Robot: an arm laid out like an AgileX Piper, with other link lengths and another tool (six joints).
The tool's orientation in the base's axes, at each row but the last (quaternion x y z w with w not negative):
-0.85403, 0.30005, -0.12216, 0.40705
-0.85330, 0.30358, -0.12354, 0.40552
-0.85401, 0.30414, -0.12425, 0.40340
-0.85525, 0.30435, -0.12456, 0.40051
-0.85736, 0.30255, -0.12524, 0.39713
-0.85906, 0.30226, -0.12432, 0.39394
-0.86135, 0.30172, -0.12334, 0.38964
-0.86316, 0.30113, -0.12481, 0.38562
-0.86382, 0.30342, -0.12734, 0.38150
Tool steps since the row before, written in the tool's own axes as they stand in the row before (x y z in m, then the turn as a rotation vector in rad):
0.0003, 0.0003, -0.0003, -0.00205, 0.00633, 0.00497
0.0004, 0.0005, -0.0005, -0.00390, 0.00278, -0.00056
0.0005, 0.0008, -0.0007, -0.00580, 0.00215, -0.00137
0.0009, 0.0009, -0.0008, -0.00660, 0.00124, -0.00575
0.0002, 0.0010, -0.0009, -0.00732, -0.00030, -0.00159
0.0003, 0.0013, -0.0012, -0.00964, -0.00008, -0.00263
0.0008, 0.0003, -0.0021, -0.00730, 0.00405, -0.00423
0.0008, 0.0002, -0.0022, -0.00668, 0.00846, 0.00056
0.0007, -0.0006, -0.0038, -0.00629, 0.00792, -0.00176
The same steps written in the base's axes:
0.0000, -0.0005, 0.0000, -0.00198, 0.00125, -0.00797
-0.0001, -0.0008, -0.0001, -0.00448, 0.00071, -0.00164
-0.0003, -0.0011, -0.0002, -0.00608, 0.00170, -0.00057
0.0000, -0.0015, -0.0002, -0.00832, -0.00002, 0.00299
-0.0007, -0.0012, -0.0002, -0.00635, 0.00371, 0.00145
-0.0009, -0.0016, -0.0002, -0.00873, 0.00441, 0.00203
-0.0004, -0.0019, 0.0012, -0.00936, -0.00011, -0.00004
-0.0004, -0.0019, 0.0013, -0.00859, 0.00004, -0.00653
-0.0009, -0.0023, 0.0030, -0.00910, -0.00127, -0.00457

